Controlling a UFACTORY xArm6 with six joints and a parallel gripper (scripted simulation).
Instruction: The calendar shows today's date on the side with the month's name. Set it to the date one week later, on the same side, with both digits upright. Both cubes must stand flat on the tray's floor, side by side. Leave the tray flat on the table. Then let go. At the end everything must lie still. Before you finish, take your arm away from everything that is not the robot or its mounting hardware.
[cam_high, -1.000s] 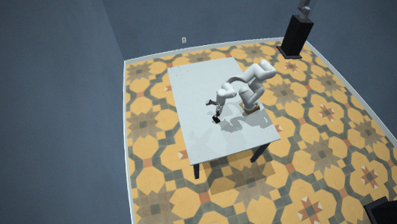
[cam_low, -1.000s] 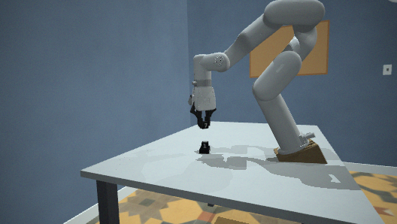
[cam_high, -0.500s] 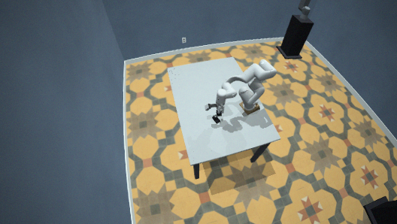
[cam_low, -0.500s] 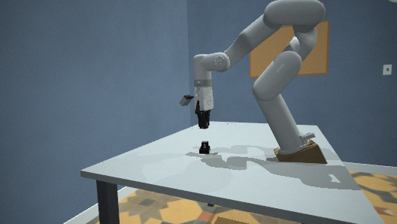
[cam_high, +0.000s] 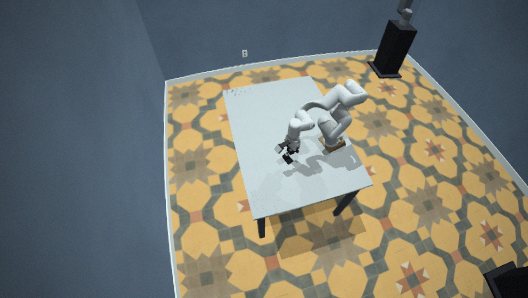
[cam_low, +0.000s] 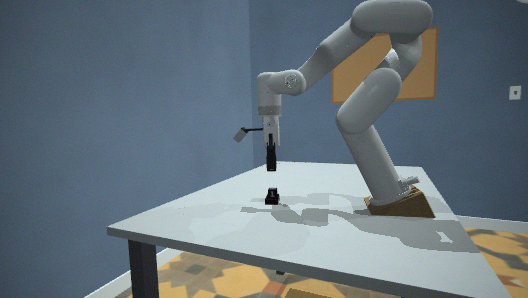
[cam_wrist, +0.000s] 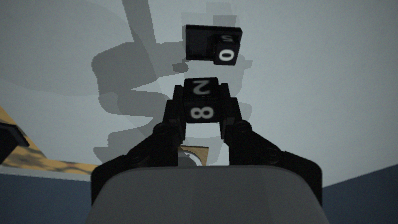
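My hand is 130 mm above the black calendar tray, 20 mm to the left of it and 10 mm short of it.
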